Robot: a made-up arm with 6 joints. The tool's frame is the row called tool.
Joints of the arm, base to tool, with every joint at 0 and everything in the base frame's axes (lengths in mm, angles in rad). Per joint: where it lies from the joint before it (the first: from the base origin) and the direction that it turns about. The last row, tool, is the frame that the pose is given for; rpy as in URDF.
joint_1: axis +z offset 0 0 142.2
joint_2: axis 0.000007 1 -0.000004 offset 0 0 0
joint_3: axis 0.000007 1 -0.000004 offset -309.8 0 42.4
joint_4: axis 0.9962 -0.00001 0.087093 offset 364.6 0 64.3
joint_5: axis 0.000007 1 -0.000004 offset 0 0 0
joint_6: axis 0.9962 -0.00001 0.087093 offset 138.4 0 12
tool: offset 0 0 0 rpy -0.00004 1.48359 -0.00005
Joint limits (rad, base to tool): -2.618..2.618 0..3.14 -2.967..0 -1.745..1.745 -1.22..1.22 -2.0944..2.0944
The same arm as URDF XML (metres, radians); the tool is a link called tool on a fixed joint. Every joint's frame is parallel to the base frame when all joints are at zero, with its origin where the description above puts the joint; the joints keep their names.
<robot name="arm">
  <joint name="joint_1" type="revolute">
    <parent link="base"/>
    <child link="link1"/>
    <origin xyz="0 0 0.1422" rpy="0 0 0"/>
    <axis xyz="0 0 1"/>
    <limit lower="-2.618" upper="2.618"/>
  </joint>
  <joint name="joint_2" type="revolute">
    <parent link="link1"/>
    <child link="link2"/>
    <origin xyz="0 0 0" rpy="0 0 0"/>
    <axis xyz="0 1 0"/>
    <limit lower="0" upper="3.14"/>
  </joint>
  <joint name="joint_3" type="revolute">
    <parent link="link2"/>
    <child link="link3"/>
    <origin xyz="-0.3098 0 0.0424" rpy="0 0 0"/>
    <axis xyz="0 1 0"/>
    <limit lower="-2.967" upper="0"/>
  </joint>
  <joint name="joint_4" type="revolute">
    <parent link="link3"/>
    <child link="link4"/>
    <origin xyz="0.3646 0 0.0643" rpy="0 0 0"/>
    <axis xyz="0.9962 0 0.0871"/>
    <limit lower="-1.745" upper="1.745"/>
  </joint>
  <joint name="joint_5" type="revolute">
    <parent link="link4"/>
    <child link="link5"/>
    <origin xyz="0 0 0" rpy="0 0 0"/>
    <axis xyz="0 1 0"/>
    <limit lower="-1.22" upper="1.22"/>
  </joint>
  <joint name="joint_6" type="revolute">
    <parent link="link5"/>
    <child link="link6"/>
    <origin xyz="0.1384 0 0.012" rpy="0 0 0"/>
    <axis xyz="0.9962 0 0.0871"/>
    <limit lower="-2.0944" upper="2.0944"/>
  </joint>
  <joint name="tool_fixed" type="fixed">
    <parent link="link6"/>
    <child link="tool"/>
    <origin xyz="0 0 0" rpy="0 1.4836 -0.0001"/>
  </joint>
  <link name="base"/>
  <link name="link1"/>
  <link name="link2"/>
  <link name="link3"/>
  <link name="link4"/>
  <link name="link5"/>
  <link name="link6"/>
  <link name="tool"/>
</robot>

